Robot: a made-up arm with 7 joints. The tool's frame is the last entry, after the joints. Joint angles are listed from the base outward.
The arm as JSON. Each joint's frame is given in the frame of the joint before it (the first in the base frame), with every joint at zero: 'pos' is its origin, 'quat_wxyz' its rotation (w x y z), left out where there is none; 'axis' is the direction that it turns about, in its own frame. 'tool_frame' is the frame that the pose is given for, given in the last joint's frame.
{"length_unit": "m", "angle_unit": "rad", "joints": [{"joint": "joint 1", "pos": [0.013, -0.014, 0.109], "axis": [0.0, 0.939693, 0.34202]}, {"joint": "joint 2", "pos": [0.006, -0.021, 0.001], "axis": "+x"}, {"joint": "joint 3", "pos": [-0.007, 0.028, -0.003], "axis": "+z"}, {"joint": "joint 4", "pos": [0.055, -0.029, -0.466], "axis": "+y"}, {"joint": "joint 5", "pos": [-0.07, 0.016, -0.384], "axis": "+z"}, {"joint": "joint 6", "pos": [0.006, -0.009, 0.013], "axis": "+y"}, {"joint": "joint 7", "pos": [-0.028, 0.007, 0.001], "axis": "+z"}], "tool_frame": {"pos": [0.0, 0.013, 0.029]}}
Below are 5 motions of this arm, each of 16 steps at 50 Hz.
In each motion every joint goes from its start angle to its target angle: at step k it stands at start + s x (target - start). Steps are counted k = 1, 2, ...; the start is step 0. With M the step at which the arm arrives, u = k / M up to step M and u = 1 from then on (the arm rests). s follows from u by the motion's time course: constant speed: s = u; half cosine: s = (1 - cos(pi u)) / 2; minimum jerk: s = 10 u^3 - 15 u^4 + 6 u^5.
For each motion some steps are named. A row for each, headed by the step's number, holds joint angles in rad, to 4 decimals.
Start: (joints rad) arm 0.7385 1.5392 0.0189 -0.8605 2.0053 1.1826 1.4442
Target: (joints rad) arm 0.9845 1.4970 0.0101 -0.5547 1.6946 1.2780 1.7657
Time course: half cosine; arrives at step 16
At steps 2, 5, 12, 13, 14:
2: 0.7479 1.5376 0.0186 -0.8489 1.9935 1.1862 1.4564
5: 0.7932 1.5298 0.0169 -0.7925 1.9363 1.2038 1.5156
12: 0.9485 1.5032 0.0114 -0.5995 1.7401 1.2640 1.7186
13: 0.9638 1.5006 0.0108 -0.5805 1.7208 1.2700 1.7386
14: 0.9751 1.4986 0.0104 -0.5663 1.7064 1.2744 1.7535

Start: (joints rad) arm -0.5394 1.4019 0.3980 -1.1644 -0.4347 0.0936 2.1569
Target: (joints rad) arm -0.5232 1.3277 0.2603 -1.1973 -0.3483 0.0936 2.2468
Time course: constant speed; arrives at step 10
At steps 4, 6, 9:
4: -0.5329 1.3722 0.3429 -1.1776 -0.4001 0.0936 2.1929
6: -0.5297 1.3574 0.3154 -1.1841 -0.3829 0.0936 2.2108
9: -0.5248 1.3351 0.2741 -1.1940 -0.3569 0.0936 2.2378

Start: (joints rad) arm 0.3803 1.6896 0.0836 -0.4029 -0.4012 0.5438 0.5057
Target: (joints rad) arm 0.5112 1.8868 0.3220 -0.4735 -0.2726 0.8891 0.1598
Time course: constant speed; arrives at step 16
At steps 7, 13, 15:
7: 0.4376 1.7759 0.1879 -0.4338 -0.3449 0.6949 0.3544
13: 0.4867 1.8498 0.2773 -0.4603 -0.2967 0.8244 0.2247
15: 0.5030 1.8745 0.3071 -0.4691 -0.2806 0.8675 0.1814

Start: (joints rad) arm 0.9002 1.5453 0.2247 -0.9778 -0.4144 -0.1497 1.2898
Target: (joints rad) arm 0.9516 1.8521 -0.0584 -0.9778 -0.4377 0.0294 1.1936
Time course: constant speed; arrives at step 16
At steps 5, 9, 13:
5: 0.9163 1.6412 0.1362 -0.9778 -0.4217 -0.0937 1.2597
9: 0.9291 1.7179 0.0655 -0.9778 -0.4275 -0.0490 1.2357
13: 0.9420 1.7946 -0.0053 -0.9778 -0.4333 -0.0042 1.2116

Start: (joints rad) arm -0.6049 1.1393 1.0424 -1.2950 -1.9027 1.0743 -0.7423
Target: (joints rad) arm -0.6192 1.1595 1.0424 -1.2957 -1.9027 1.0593 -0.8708
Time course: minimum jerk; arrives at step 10
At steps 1, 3, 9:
1: -0.6050 1.1395 1.0424 -1.2950 -1.9027 1.0742 -0.7434
3: -0.6072 1.1426 1.0424 -1.2951 -1.9027 1.0719 -0.7633
9: -0.6191 1.1593 1.0424 -1.2957 -1.9027 1.0594 -0.8697

